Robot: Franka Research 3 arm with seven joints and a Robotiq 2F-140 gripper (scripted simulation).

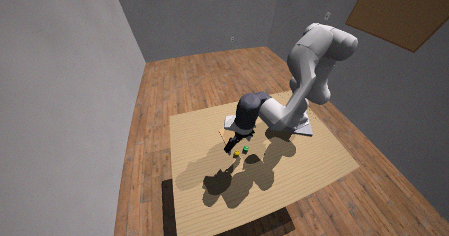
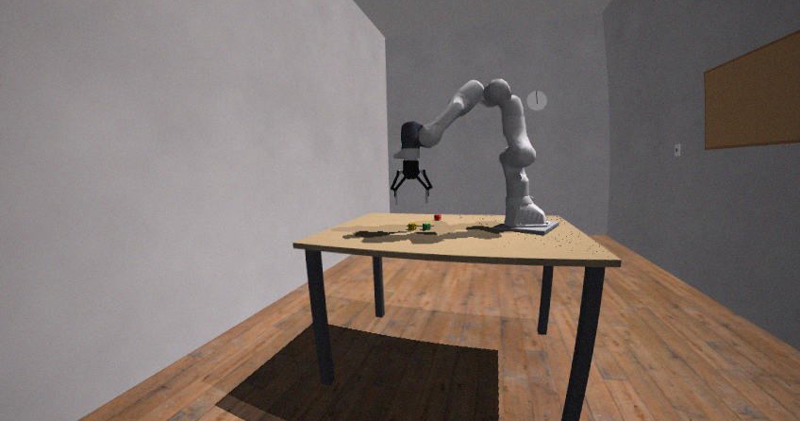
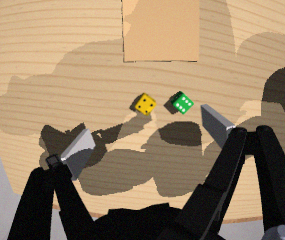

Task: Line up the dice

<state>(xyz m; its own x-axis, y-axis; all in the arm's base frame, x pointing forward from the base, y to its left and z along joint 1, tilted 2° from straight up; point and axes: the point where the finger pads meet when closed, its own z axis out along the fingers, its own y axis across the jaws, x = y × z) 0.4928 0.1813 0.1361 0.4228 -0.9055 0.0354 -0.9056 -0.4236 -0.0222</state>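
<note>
Now: hand 120 mm above the yellow die. The rest, counted from my hand: green die 120 mm below, 70 mm behind, 20 mm to the right; red die 280 mm to the right, 120 mm below, 50 mm behind; tan mat 150 mm to the right, 130 mm below.
</note>
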